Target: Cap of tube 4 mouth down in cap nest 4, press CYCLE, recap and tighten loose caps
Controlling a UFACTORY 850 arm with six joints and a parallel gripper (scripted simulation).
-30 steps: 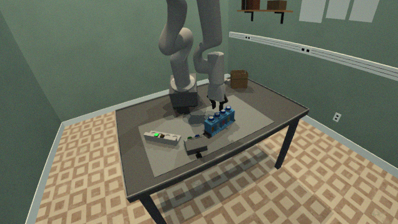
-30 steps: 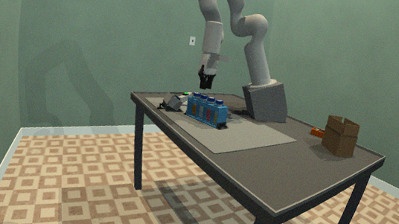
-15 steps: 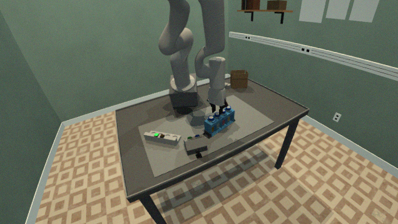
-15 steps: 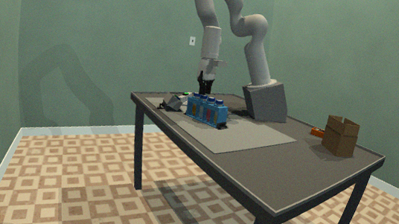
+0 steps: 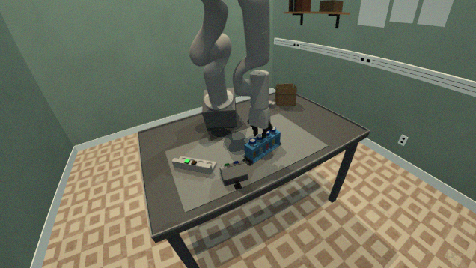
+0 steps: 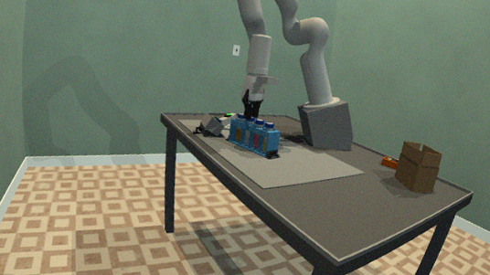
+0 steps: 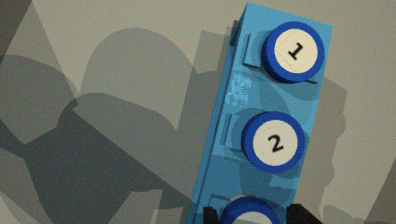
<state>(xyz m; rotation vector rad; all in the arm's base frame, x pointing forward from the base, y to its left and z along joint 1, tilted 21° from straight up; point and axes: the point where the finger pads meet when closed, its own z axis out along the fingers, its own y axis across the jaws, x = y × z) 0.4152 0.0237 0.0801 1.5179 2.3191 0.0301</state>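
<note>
My hand is 1 cm short of the blue cap marked 4, 5 cm to the left of it and 2 cm above it. Round my hand: blue key: 4 cm ahead, 18 cm to the right, 7 cm below; then green key: 3 cm ahead, 22 cm to the right, 7 cm below; then grey key housing: 5 cm ahead, 20 cm to the right, 8 cm below.
</note>
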